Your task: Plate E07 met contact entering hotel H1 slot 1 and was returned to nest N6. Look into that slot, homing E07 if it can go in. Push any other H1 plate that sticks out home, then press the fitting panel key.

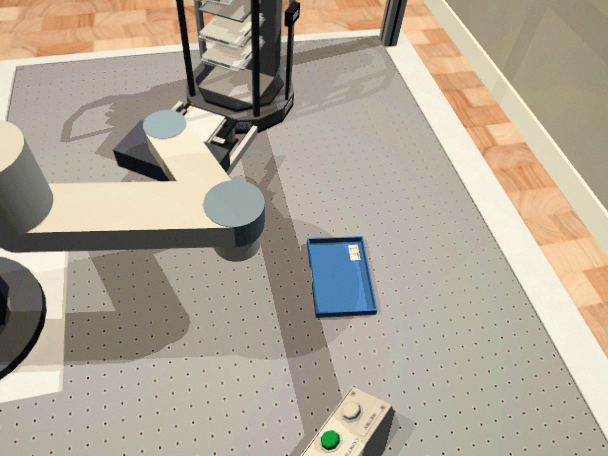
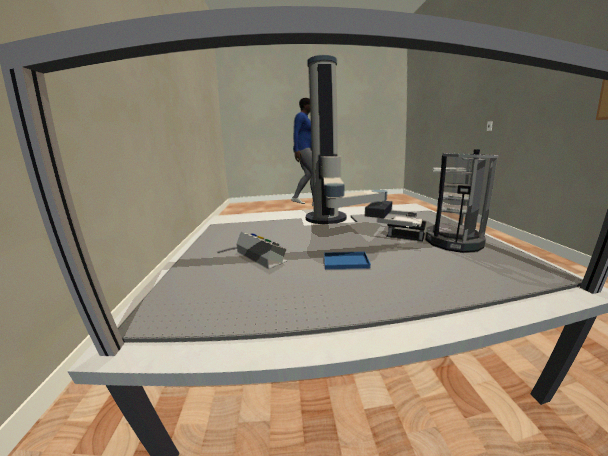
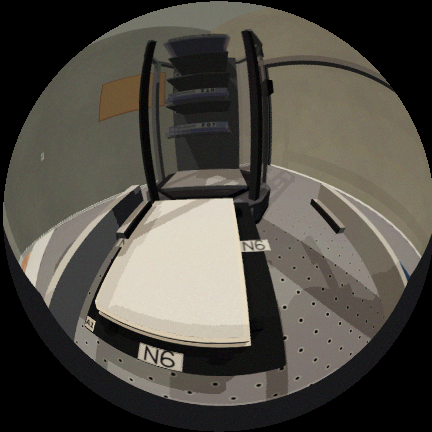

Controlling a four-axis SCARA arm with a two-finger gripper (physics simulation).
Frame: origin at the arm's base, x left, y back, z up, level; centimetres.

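Where they show: gripper, fingertip midpoint: (image 1: 217, 117) (image 2: 414, 218) (image 3: 234, 190); arm's base, origin of the base link: (image 2: 326, 218).
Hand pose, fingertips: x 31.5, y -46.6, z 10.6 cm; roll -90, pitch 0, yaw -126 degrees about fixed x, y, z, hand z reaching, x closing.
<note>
Each offset is from my fingertips to the top centre of the thing. "pt": to the spot under its first point.
A white lidded plate {dx -0.5, dy +5.4, dz -1.9 cm} (image 3: 180, 270) (image 1: 202, 121) (image 2: 404, 220) lies on the black nest N6 {dx -0.5, dy +5.4, dz -2.4 cm} (image 3: 267, 320) (image 2: 406, 232); its own label does not show. My gripper (image 3: 234, 190) (image 1: 215, 126) is open and empty, its fingers apart on either side of the plate, low near the hotel. The hotel {dx +16.6, dy -7.2, dz +30.1 cm} (image 1: 256, 65) (image 2: 443, 195) (image 3: 256, 120) stands just beyond the nest. Its top plate (image 2: 450, 169) (image 3: 197, 45) sticks out at the front. Lower plates read like E20 {dx +14.7, dy -5.5, dz +11.5 cm} (image 3: 200, 95) and F07 (image 3: 200, 130). The key panel {dx -66.7, dy -5.7, dz -1.0 cm} (image 1: 382, 425) (image 2: 257, 249) has a white RETRY key {dx -60.3, dy -10.2, dz -1.9 cm} (image 1: 352, 411) and a green key {dx -63.4, dy -6.3, dz -1.9 cm} (image 1: 330, 439).
A blue tray {dx -35.5, dy -16.5, dz -7.6 cm} (image 1: 340, 280) (image 2: 346, 260) lies on the perforated deck between hotel and panel. A thin post with a small black box {pt dx +7.9, dy -16.4, dz +16.4 cm} (image 1: 292, 14) (image 2: 464, 189) stands at the hotel's side. The arm's column (image 2: 325, 115) is behind; a person (image 2: 302, 135) stands beyond it.
</note>
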